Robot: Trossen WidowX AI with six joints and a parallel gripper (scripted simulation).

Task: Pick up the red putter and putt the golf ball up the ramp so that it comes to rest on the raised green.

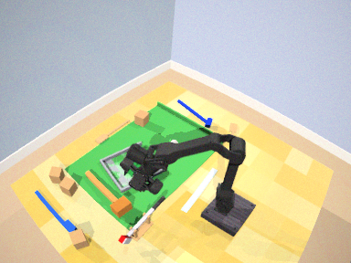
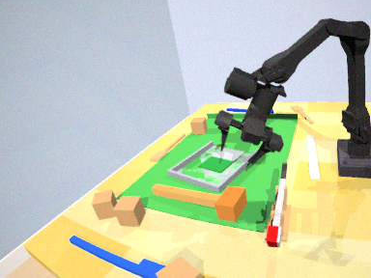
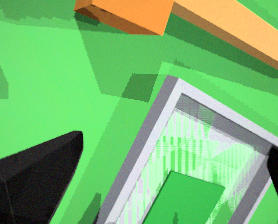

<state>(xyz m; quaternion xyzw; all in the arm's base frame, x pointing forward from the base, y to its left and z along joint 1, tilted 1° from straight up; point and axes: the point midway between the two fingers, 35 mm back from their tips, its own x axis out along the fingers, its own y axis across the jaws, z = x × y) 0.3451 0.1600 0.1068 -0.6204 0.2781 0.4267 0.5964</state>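
My gripper tip is now 21 cm past the white strip, 22 cm to the left of it and 11 cm above it. Round my gripper tip: wooden stand: 13 cm behind, 12 cm to the left, 7 cm below; then white golf ball: 5 cm ahead, 37 cm to the right, 9 cm below; then red putter: 14 cm behind, 11 cm to the left, 5 cm below.
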